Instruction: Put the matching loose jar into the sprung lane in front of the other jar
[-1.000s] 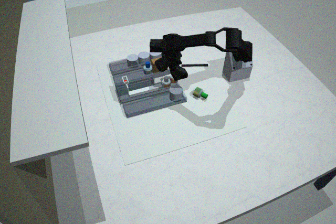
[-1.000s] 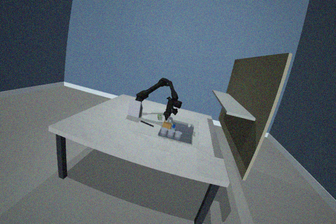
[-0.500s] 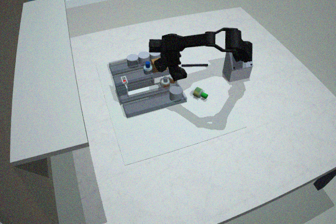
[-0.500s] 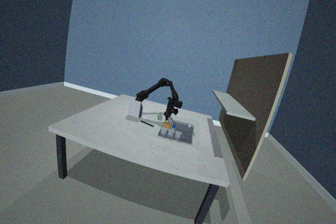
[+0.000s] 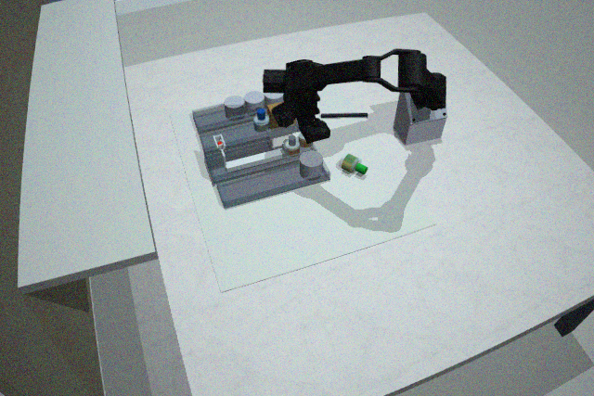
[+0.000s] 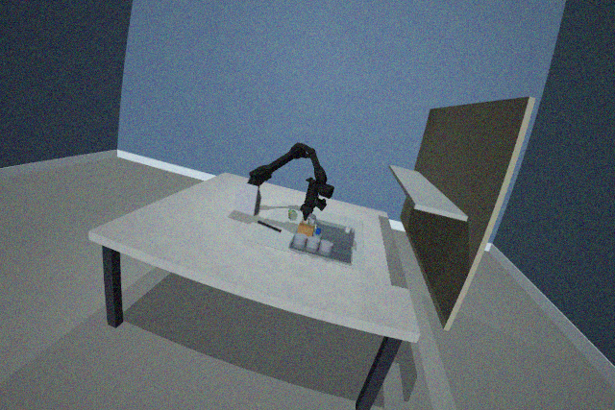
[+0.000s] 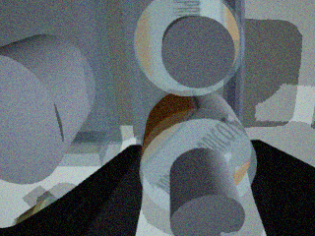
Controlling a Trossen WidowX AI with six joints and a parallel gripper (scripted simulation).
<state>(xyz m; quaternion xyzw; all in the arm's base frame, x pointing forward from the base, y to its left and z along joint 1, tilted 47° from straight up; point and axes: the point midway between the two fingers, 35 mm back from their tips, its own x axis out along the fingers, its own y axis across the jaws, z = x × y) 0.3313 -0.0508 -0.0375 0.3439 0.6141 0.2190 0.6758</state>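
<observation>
The tan box lies 1 cm ahead of my gripper tip, 13 cm to the right of it and 1 cm below it. Round my gripper tip: grey shelf unit (14 cm ahead, 4 cm to the right, 3 cm below); red mark (22 cm ahead, 6 cm to the right, 2 cm above); black bar (18 cm behind, 8 cm to the right, 5 cm below).
</observation>
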